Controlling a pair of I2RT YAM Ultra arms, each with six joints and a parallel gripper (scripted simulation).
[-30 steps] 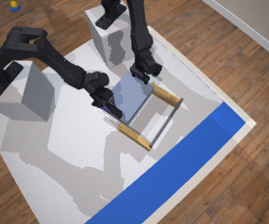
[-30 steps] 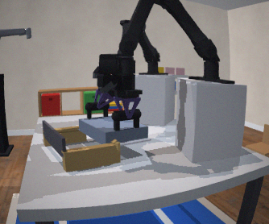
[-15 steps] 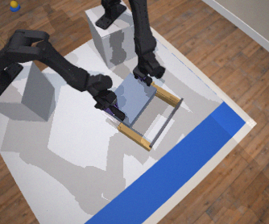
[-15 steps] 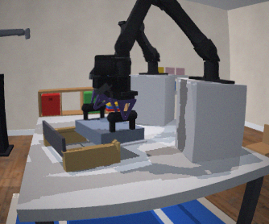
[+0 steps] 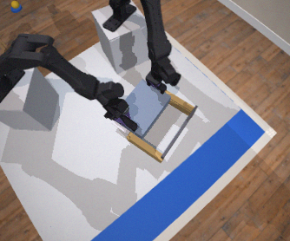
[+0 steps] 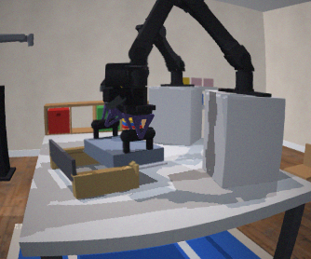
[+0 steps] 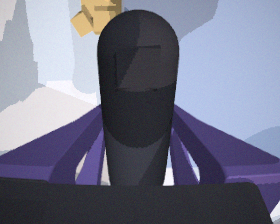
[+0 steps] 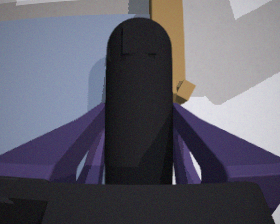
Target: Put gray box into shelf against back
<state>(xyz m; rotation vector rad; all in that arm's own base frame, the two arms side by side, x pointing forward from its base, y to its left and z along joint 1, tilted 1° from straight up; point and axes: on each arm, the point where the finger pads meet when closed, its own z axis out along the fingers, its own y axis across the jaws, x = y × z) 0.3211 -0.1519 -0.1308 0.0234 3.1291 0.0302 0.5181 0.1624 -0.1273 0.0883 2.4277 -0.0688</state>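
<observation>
Now: the gray box 4 cm behind my right hand, 12 cm to the left of it and 5 cm below it.
My left gripper is now 12 cm to the left of the gray box, 5 cm above it and 3 cm short of it.
</observation>
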